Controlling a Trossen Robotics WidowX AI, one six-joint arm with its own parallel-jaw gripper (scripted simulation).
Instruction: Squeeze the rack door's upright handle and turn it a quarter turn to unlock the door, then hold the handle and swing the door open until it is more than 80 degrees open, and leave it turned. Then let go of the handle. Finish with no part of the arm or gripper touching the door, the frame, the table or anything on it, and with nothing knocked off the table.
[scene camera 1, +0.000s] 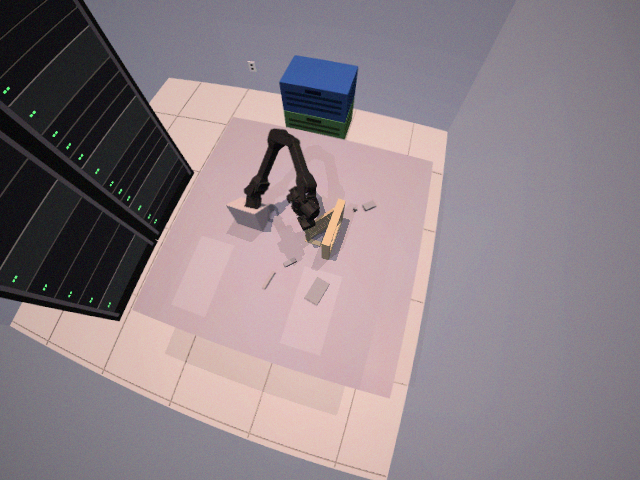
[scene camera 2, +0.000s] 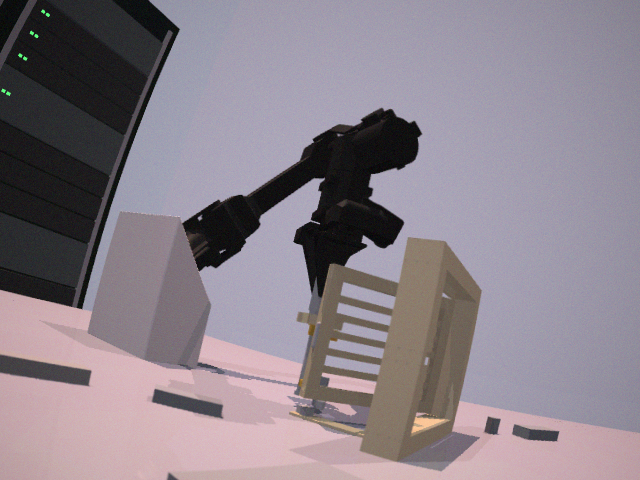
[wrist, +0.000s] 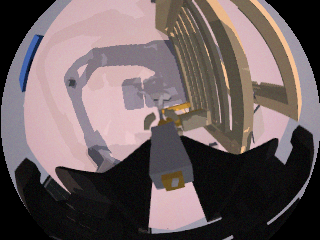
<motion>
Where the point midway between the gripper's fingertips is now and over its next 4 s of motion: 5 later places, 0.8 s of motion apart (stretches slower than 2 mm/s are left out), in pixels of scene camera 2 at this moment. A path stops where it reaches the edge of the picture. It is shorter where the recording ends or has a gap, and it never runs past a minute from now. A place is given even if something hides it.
My gripper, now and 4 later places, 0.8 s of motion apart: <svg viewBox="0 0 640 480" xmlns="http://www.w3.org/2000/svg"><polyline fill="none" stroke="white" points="319,297 321,301 332,306 349,311 350,310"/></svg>
</motion>
